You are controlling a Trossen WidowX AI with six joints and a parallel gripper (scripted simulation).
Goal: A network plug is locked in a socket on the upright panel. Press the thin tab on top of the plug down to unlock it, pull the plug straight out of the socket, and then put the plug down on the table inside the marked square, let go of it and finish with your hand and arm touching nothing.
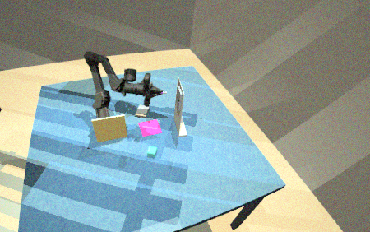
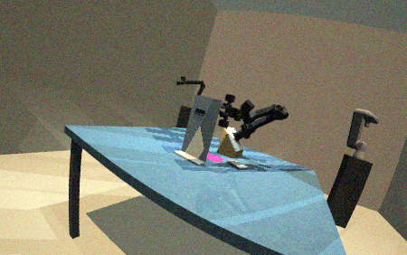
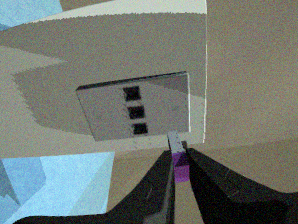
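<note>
Right now my gripper tip is 7 cm past the magenta marked square, 2 cm to the right of it and 28 cm above it. The rest, counted from my gripper tip: teal cube 10 cm behind, 17 cm to the right, 26 cm below; upright panel 10 cm ahead, 2 cm to the right, 13 cm below; purple network plug right at my gripper tip.
</note>
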